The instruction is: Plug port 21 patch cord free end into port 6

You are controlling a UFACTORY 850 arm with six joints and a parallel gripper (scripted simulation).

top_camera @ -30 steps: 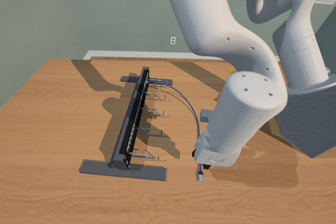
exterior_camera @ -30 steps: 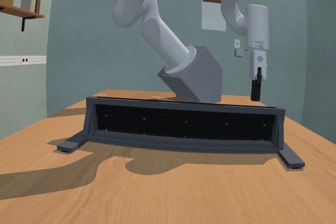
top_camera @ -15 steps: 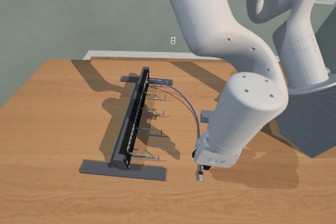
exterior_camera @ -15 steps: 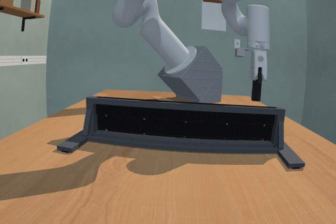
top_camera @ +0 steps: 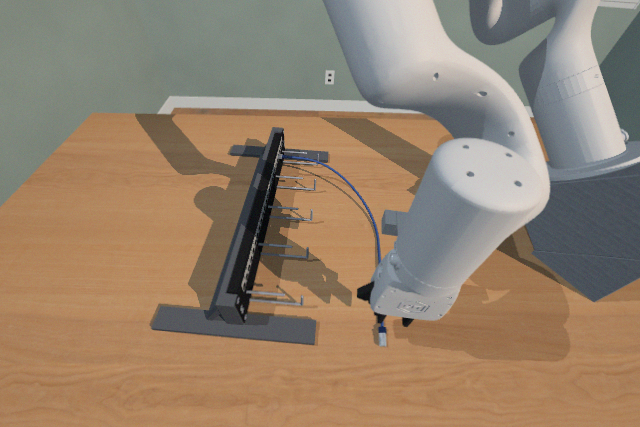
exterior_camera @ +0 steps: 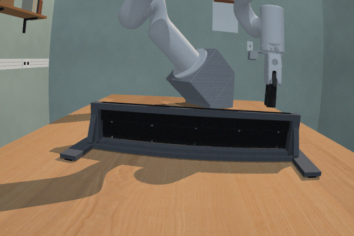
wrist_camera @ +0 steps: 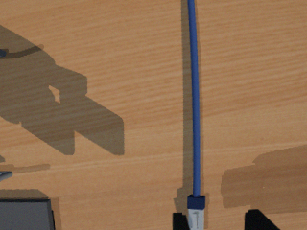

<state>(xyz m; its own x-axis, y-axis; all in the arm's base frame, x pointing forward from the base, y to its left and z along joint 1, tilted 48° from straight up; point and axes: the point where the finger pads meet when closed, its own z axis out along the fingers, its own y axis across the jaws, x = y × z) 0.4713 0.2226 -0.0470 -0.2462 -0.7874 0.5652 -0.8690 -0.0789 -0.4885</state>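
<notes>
Now: the clear plug 10 mm ahead of my hand, 20 mm to the left of it and 90 mm below it.
</notes>
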